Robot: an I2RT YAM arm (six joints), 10 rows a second.
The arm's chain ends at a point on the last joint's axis. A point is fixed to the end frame.
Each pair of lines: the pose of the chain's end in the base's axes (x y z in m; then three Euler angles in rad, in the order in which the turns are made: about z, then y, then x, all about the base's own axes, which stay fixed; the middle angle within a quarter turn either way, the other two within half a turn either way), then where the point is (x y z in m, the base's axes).
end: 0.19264, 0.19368, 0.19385, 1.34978, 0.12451, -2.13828
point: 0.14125 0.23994 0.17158
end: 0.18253, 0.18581, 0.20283, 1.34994, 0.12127, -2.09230
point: 0.13097 0.23290 0.18280
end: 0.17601, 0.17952, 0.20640, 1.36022, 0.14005, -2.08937
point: 0.12548 0.22779 0.18655
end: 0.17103, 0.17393, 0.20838, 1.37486, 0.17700, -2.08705
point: 0.12255 0.22423 0.18847
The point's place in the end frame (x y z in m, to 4 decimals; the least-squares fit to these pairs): -0.0185 0.0546 0.0442
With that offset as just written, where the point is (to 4 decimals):
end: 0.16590, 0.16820, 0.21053, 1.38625, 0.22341, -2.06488
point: 0.1200 0.2212 0.1913
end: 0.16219, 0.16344, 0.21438, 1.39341, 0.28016, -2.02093
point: 0.1196 0.2196 0.1968
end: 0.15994, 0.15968, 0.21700, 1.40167, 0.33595, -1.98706
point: 0.1208 0.2187 0.2008
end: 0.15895, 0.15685, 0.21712, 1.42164, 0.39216, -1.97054
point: 0.1234 0.2184 0.2022
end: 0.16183, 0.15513, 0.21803, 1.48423, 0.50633, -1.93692
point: 0.1343 0.2215 0.2073
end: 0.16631, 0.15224, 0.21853, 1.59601, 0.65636, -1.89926
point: 0.1504 0.2231 0.2154
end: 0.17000, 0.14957, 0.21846, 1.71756, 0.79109, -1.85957
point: 0.1654 0.2218 0.2244
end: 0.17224, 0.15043, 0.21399, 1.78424, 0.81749, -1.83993
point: 0.1707 0.2222 0.2249
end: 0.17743, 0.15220, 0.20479, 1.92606, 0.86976, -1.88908
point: 0.1823 0.2231 0.2197
